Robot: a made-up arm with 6 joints. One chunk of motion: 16 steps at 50 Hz.
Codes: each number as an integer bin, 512 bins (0 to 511) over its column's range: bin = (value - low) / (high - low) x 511, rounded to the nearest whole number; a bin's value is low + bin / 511 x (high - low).
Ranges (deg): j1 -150.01..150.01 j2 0..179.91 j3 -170..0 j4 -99.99..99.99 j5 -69.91..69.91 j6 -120.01..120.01
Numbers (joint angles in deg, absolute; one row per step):
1: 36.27 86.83 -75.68 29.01 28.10 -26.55
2: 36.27 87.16 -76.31 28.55 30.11 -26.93
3: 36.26 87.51 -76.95 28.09 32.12 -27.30
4: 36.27 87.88 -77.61 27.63 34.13 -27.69
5: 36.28 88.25 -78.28 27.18 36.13 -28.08
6: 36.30 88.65 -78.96 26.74 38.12 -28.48
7: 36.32 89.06 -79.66 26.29 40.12 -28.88
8: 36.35 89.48 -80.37 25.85 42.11 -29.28
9: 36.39 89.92 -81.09 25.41 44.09 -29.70
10: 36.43 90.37 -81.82 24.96 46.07 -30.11
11: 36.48 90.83 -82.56 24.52 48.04 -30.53
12: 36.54 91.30 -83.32 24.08 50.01 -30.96
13: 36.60 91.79 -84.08 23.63 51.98 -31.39
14: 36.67 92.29 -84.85 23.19 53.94 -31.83
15: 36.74 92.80 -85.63 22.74 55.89 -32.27
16: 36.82 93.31 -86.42 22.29 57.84 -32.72
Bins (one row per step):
1: 317 247 284 330 358 199
2: 317 248 282 328 366 198
3: 317 249 280 327 373 197
4: 317 250 278 326 380 197
5: 317 251 276 325 388 196
6: 317 252 274 324 395 195
7: 317 253 272 323 402 194
8: 317 254 269 322 409 193
9: 317 255 267 320 417 192
10: 318 257 265 319 424 191
11: 318 258 263 318 431 191
12: 318 259 261 317 438 190
13: 318 261 258 316 445 189
14: 318 262 256 315 453 188
15: 318 264 254 314 460 187
16: 318 265 251 312 467 186

